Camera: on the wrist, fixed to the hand. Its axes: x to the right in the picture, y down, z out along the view.
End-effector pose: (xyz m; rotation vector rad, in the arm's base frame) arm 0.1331 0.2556 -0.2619 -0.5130 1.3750 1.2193
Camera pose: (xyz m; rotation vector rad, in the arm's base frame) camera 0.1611 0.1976 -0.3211 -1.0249 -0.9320 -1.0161
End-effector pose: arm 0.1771 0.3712 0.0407 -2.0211 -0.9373 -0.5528
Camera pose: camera 0.1402 0.3668 0.1199 -0.6732 2.2324 0.4798
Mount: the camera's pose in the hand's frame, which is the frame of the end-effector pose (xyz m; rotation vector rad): 0.0272 -0.0663 -0.0502 -0.2161 -0.9033 -2.9970
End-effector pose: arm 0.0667 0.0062 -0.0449 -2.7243 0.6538 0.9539
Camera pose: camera 0.1438 0.0402 -0.0213 -0.3328 -2.4428 0.5103
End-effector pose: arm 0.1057 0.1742 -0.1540 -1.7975 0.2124 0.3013
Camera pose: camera 0.1561 0.1421 -0.0901 -0.2771 -2.7419 -1.0356
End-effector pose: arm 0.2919 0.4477 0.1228 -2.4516 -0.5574 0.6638
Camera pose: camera 0.3253 0.4934 0.1895 0.7271 -2.8219 -0.0222
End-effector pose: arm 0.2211 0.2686 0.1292 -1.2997 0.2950 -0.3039
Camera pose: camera 0.2236 0.1975 0.1802 0.6526 2.2800 1.6189
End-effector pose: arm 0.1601 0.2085 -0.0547 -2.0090 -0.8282 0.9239
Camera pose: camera 0.1998 0.2448 0.0143 1.0804 -2.4801 -0.4430
